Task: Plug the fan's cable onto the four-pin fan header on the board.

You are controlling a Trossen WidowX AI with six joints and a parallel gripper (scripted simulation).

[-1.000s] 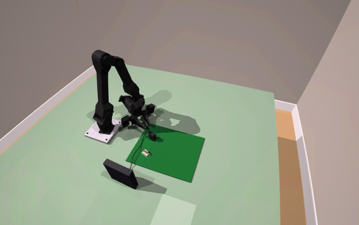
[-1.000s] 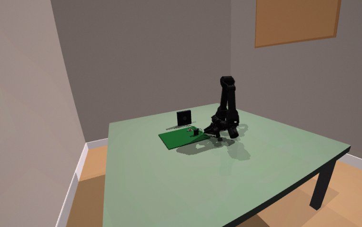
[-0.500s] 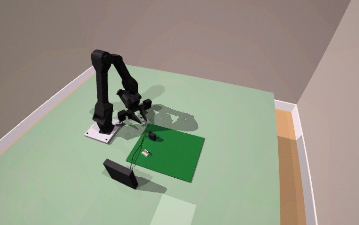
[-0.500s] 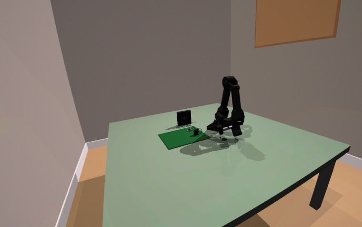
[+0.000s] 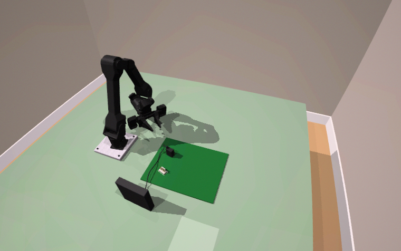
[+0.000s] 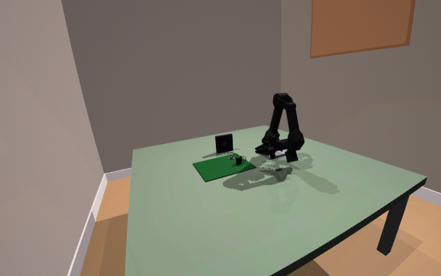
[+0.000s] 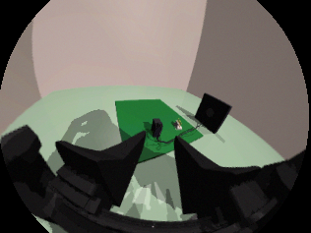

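Now: gripper tip 7 cm short of the dark plug, 7 cm above it and 6 cm to the left of it. Also, from my gripper tip: black fan 29 cm to the right, 3 cm below, 2 cm ahead; then green board 16 cm ahead, 11 cm to the right, 10 cm below.
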